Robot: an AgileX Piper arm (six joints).
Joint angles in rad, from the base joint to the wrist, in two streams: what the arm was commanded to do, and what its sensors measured. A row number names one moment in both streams.
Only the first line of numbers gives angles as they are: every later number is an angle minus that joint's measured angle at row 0.
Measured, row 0:
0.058 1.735 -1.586 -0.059 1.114 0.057
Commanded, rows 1 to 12:
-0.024 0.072 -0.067 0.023 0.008 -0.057
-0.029 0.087 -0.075 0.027 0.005 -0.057
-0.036 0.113 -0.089 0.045 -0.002 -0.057
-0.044 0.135 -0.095 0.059 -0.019 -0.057
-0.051 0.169 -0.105 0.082 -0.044 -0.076
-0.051 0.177 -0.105 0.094 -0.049 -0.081
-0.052 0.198 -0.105 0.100 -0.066 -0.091
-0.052 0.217 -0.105 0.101 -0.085 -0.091
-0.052 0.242 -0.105 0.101 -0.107 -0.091
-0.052 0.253 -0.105 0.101 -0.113 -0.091
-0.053 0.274 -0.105 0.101 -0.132 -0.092
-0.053 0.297 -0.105 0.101 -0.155 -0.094
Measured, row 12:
-0.047 0.276 -0.098 0.102 -0.128 -0.075
